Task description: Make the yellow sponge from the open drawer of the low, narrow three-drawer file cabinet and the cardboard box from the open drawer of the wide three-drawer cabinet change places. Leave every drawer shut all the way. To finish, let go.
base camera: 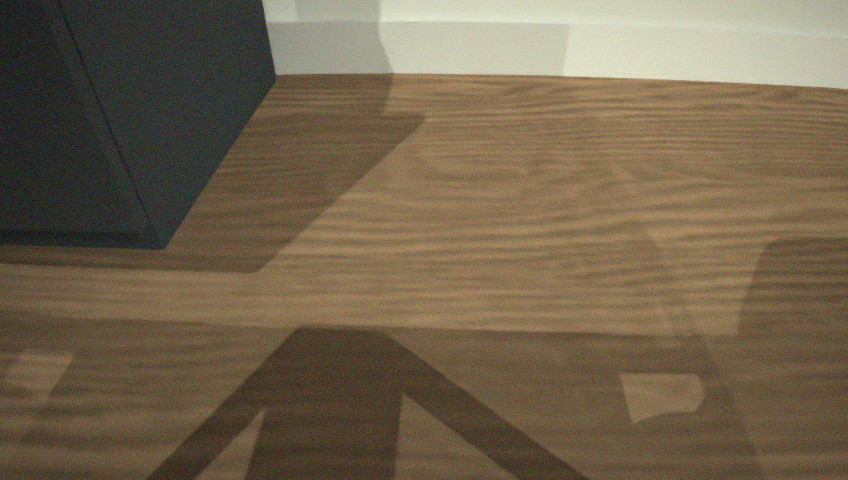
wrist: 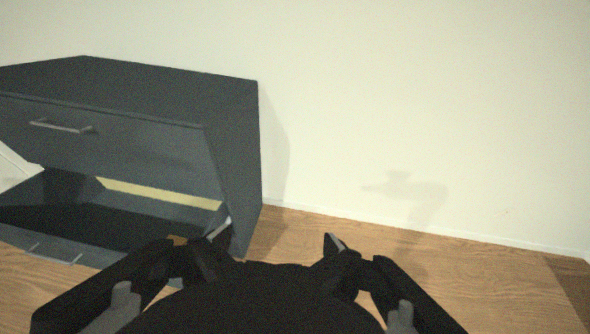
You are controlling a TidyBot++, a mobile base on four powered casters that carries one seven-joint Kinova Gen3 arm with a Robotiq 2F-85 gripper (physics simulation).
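Note:
The wide dark grey cabinet (base camera: 184, 113) (wrist: 150, 92) stands at the left in both views. In the wrist view its top drawer front (wrist: 140, 150) is shut, and an open drawer (wrist: 100, 252) sticks out below it. A small brown patch of the cardboard box (wrist: 177, 240) shows in the right end of that drawer, mostly hidden behind the left finger. My gripper (wrist: 278, 239) is open, with nothing between its fingers. The left fingertip overlaps the drawer's right end in the view; the right one is over the floor. The yellow sponge and the narrow file cabinet do not show.
A pale yellow strip (wrist: 160, 194) runs along the back of the open drawer. A pale wall (base camera: 476, 47) (wrist: 425, 100) stands behind the cabinet and runs to the right. A white shape (wrist: 15, 167) shows at the left edge. Shadows lie on the wooden floor (base camera: 505, 178) (wrist: 475, 270).

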